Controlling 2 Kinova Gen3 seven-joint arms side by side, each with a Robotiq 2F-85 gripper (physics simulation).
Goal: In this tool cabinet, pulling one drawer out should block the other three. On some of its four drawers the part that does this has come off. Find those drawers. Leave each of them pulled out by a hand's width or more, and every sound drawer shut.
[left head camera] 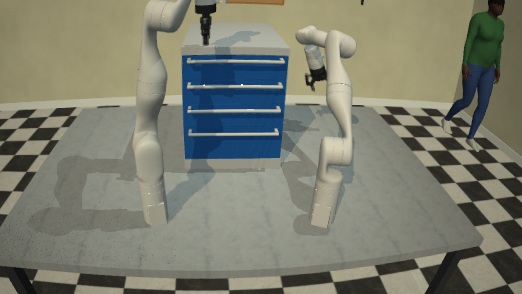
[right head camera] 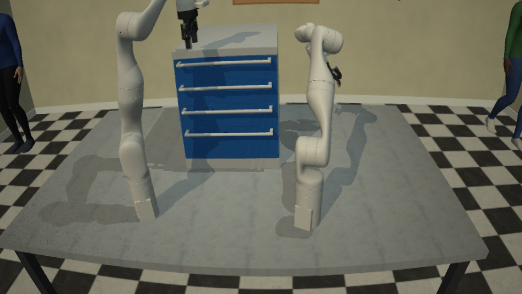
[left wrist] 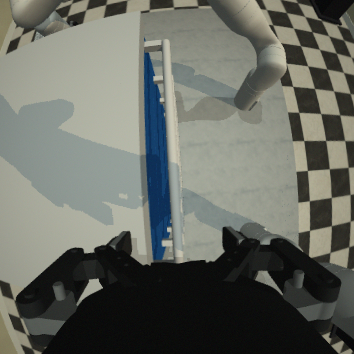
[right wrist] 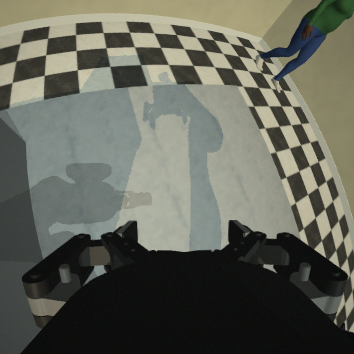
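Note:
The tool cabinet [left head camera: 272, 37] [right head camera: 265, 37] [left wrist: 90, 75] has four blue drawers: top [left head camera: 250, 70] [right head camera: 240, 74], second [left head camera: 250, 96] [right head camera: 240, 99], third [left head camera: 250, 121] [right head camera: 240, 123] and bottom [left head camera: 250, 147] [right head camera: 240, 147]. All four fronts look flush and shut. My left gripper [left head camera: 206, 44] [right head camera: 191, 45] [left wrist: 176, 239] is open and empty, pointing down near the cabinet's front top edge. In the left wrist view the top drawer's handle [left wrist: 171, 150] runs towards the gap between its fingers. My right gripper [left head camera: 310, 87] [right head camera: 338, 80] [right wrist: 182, 230] is open and empty, right of the cabinet. The blocking parts do not show.
The cabinet stands towards the back of the grey table [left head camera: 240, 240] [right head camera: 240, 240]. My left arm [left head camera: 150, 100] rises left of the cabinet's front, my right arm [left head camera: 339, 100] to its right. A person in green [left head camera: 482, 45] [right wrist: 332, 15] stands beyond the table at the right; one in blue [right head camera: 9, 45] stands at the left.

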